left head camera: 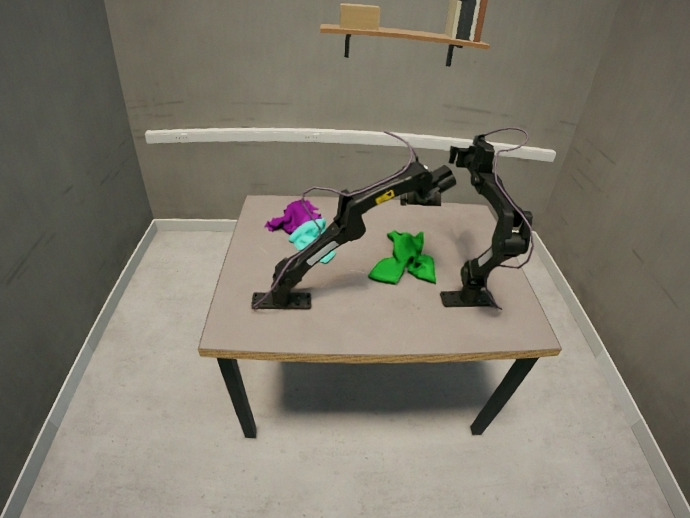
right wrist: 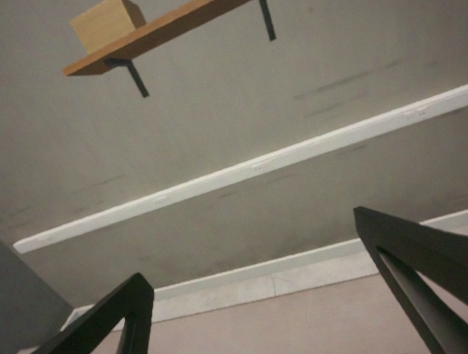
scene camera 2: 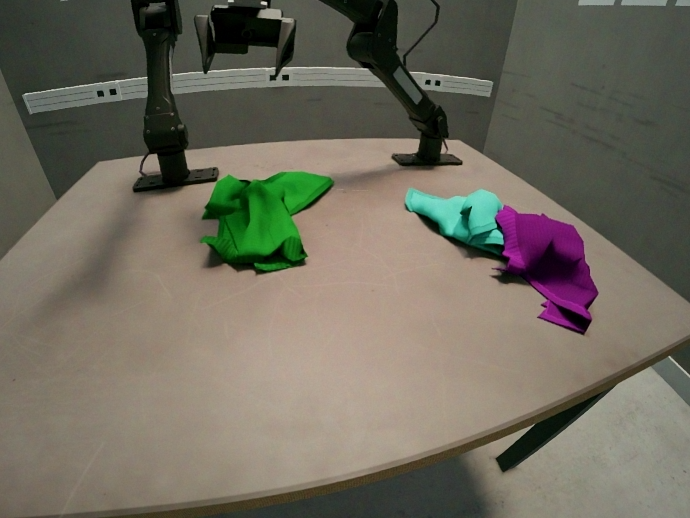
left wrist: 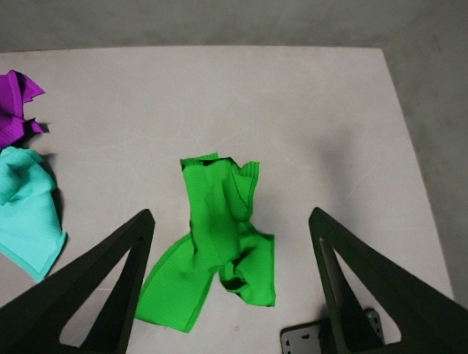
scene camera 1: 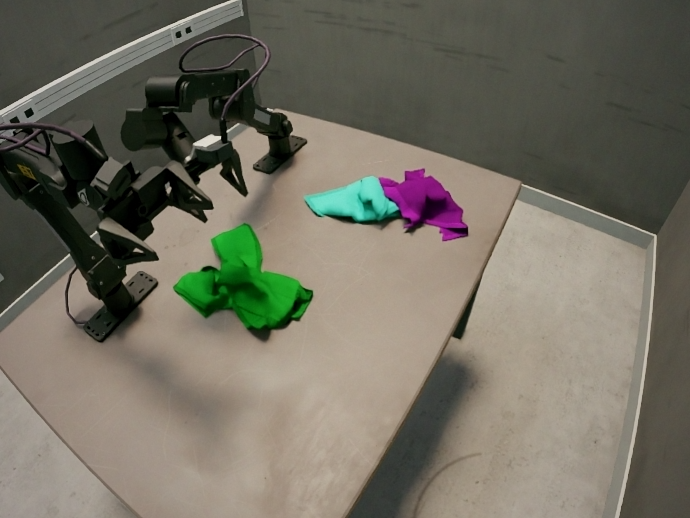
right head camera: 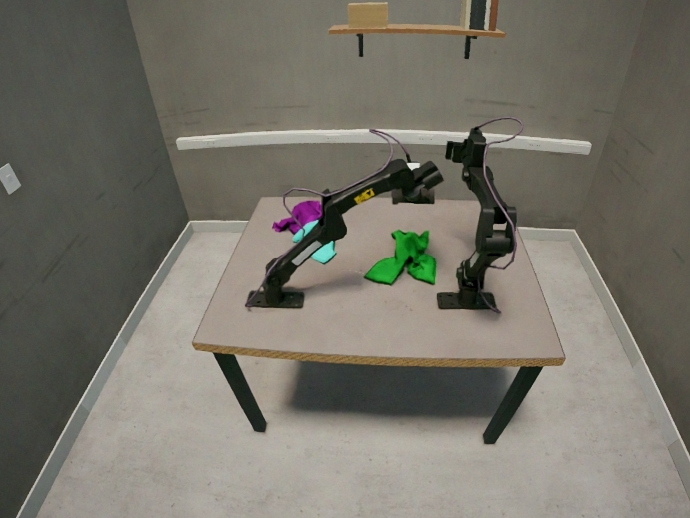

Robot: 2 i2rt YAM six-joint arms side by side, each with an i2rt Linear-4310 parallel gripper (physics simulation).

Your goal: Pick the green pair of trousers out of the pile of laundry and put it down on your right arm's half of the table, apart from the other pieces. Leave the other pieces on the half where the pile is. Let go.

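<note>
The green trousers [left head camera: 406, 256] [right head camera: 409, 253] [scene camera 1: 239, 278] [scene camera 2: 259, 223] [left wrist: 212, 215] lie crumpled on the table, mostly on the right arm's half, with one leg end near the middle. A turquoise piece [left head camera: 305, 234] [scene camera 1: 353, 201] [scene camera 2: 473, 220] [left wrist: 25, 215] and a purple piece [left head camera: 298, 214] [scene camera 1: 426, 200] [scene camera 2: 548, 256] touch each other on the left arm's half, apart from the trousers. My left gripper [scene camera 2: 240, 73] [left wrist: 231, 214] is open and empty, above the trousers. My right gripper [scene camera 1: 183, 232] [right wrist: 242, 253] is open and empty, raised above the table.
In scene camera 1 the two grippers overlap, with the right one in front. The right arm's base [left head camera: 465, 298] [scene camera 2: 175, 179] stands close to the trousers. The left arm reaches across the table [left head camera: 356, 328] [scene camera 1: 334, 434]. A wall shelf [left head camera: 401, 36] [right wrist: 165, 27] hangs behind the table.
</note>
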